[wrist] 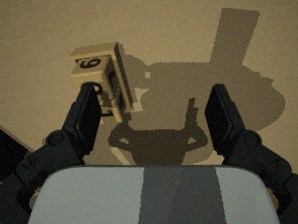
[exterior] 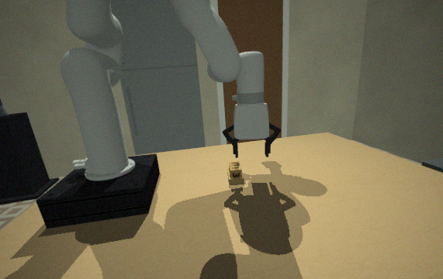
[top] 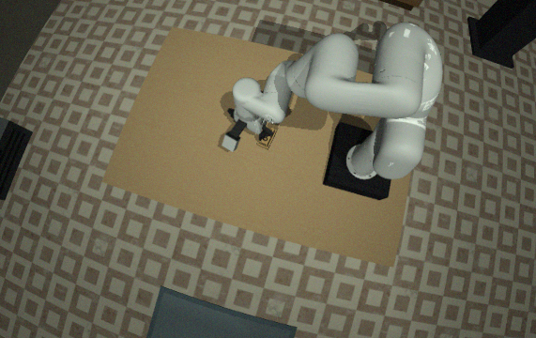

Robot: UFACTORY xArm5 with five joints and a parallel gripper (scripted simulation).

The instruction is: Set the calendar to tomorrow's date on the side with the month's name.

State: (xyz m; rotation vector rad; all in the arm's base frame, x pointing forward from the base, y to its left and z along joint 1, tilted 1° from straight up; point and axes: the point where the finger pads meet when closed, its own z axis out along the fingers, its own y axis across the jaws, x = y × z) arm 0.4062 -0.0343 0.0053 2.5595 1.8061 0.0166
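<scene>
My hand is 6 cm past the wooden date cube, 5 cm above it and 2 cm to the left of it. From my hand the other things lie so: wooden calendar tray 6 cm below, 6 cm behind.
</scene>
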